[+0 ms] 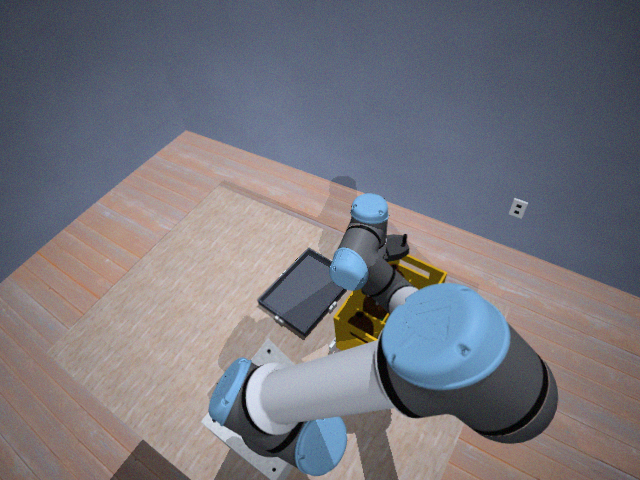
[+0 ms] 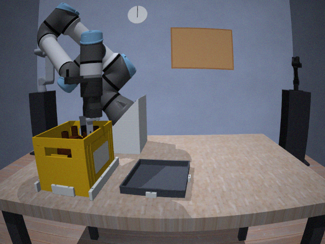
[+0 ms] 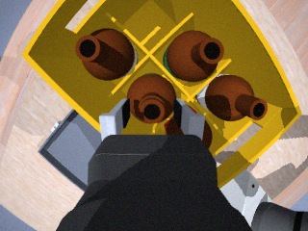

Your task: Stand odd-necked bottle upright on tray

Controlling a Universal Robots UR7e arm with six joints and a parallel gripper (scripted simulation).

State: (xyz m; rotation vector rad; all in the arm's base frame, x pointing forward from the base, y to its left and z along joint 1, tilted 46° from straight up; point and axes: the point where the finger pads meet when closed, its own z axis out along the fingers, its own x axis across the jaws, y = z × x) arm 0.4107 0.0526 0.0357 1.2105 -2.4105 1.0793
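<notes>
Right now my hand is 80 mm above the yellow crate, 40 mm to the left of it and 10 mm short of it. Also, from my hand: dark tray (230 mm to the left, 150 mm below, 50 mm behind); bottle (90 mm ahead, 80 mm below, 10 mm to the left).
</notes>
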